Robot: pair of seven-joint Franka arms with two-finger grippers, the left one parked.
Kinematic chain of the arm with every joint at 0, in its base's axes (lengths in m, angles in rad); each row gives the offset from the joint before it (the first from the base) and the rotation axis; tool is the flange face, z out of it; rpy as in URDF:
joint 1: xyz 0 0 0.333 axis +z
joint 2: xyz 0 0 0 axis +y
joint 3: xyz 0 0 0.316 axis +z
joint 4: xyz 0.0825 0 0 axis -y
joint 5: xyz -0.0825 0 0.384 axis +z
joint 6: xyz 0 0 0 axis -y
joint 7: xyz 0.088 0 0 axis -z
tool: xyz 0 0 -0.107 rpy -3.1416 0 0
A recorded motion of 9 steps. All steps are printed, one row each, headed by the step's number.
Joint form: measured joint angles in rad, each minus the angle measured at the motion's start. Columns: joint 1, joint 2, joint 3, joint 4, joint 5, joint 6, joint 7.
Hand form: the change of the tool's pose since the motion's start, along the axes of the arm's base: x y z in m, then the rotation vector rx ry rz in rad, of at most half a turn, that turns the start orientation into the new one. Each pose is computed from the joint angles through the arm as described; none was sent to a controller.
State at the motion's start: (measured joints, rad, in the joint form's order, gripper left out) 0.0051 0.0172 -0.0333 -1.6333 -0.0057 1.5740 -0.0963
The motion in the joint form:
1: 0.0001 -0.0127 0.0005 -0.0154 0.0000 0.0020 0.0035
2: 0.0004 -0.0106 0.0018 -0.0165 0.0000 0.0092 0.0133
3: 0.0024 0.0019 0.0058 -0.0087 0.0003 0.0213 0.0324
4: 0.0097 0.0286 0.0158 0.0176 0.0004 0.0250 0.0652
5: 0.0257 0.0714 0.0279 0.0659 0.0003 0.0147 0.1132
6: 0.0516 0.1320 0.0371 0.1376 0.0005 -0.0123 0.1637
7: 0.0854 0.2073 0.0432 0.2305 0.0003 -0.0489 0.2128
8: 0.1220 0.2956 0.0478 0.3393 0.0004 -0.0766 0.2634
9: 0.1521 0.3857 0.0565 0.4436 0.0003 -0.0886 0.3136
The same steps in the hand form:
1: -0.0039 0.0003 0.0000 0.0002 0.0007 -0.0029
2: -0.0026 0.0012 -0.0011 -0.0007 -0.0034 -0.0110
3: 0.0024 0.0045 -0.0034 -0.0022 -0.0108 -0.0240
4: 0.0113 0.0143 -0.0058 -0.0046 -0.0143 -0.0394
5: 0.0236 0.0305 -0.0085 -0.0077 -0.0099 -0.0592
6: 0.0388 0.0515 -0.0127 -0.0115 0.0056 -0.0746
7: 0.0559 0.0766 -0.0178 -0.0168 0.0240 -0.0839
8: 0.0755 0.1042 -0.0248 -0.0208 0.0305 -0.0936
9: 0.0949 0.1311 -0.0361 -0.0210 0.0283 -0.1059

